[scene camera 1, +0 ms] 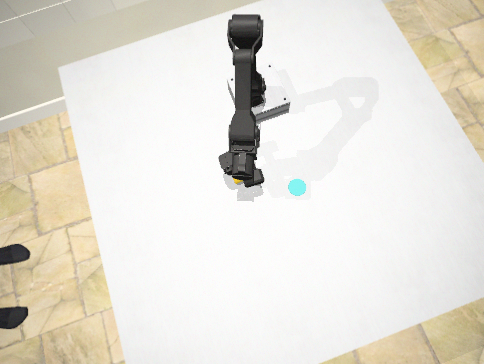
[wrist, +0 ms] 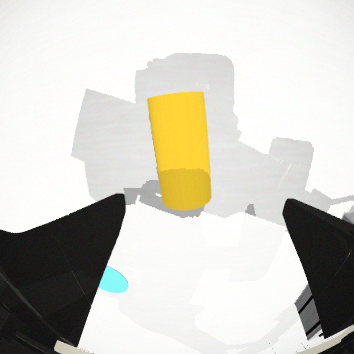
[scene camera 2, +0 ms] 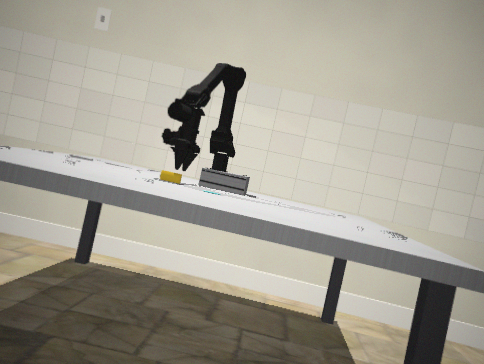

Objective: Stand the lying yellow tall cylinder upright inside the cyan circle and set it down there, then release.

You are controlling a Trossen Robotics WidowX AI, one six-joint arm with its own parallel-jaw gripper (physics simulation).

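Frame: origin at the arm's base, x back, y up, z left, level; metres.
Seen in the pictures: gripper, fingertip midpoint: (wrist: 208, 204) (scene camera 2: 180, 170); arm's base, link origin: (scene camera 1: 252, 98) (scene camera 2: 218, 170).
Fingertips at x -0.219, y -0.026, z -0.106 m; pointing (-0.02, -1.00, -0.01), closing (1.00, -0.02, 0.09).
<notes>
Pixels of each thing's middle, then the offset from my fingertips to it. "pt": a spot on its surface instead. Level surfaces: height alone.
- yellow cylinder, body centre: (wrist: 181, 149) (scene camera 1: 242, 175) (scene camera 2: 170, 177) dy -0.028, dx -0.014, dz -0.023 m
- cyan circle, surface spot: (wrist: 114, 280) (scene camera 2: 212, 192) (scene camera 1: 295, 183) pt dy -0.043, dx -0.103, dz +0.133 m
- white table, surface height: dy -0.044 m
The yellow cylinder (scene camera 1: 238, 181) (scene camera 2: 171, 176) (wrist: 182, 140) lies on its side on the table. In scene camera 1 the arm hides most of it. In the wrist view it lies ahead of the fingertips, between their two lines, its near end facing the gripper. My gripper (scene camera 2: 181, 169) (wrist: 208, 204) is open and empty, above the table and close over the cylinder, fingers pointing down. The cyan circle (scene camera 1: 297, 187) (scene camera 2: 211, 192) (wrist: 114, 280) is flat on the table, right of the cylinder in scene camera 1; the left finger partly covers it in the wrist view.
The white table (scene camera 1: 225, 280) (scene camera 2: 300, 227) carries the arm's grey base (scene camera 1: 274, 111) (scene camera 2: 223, 181) (wrist: 308, 312), behind the cylinder and circle as seen in scene camera 2. The arm's shadow falls across the table around the cylinder and near the circle.
</notes>
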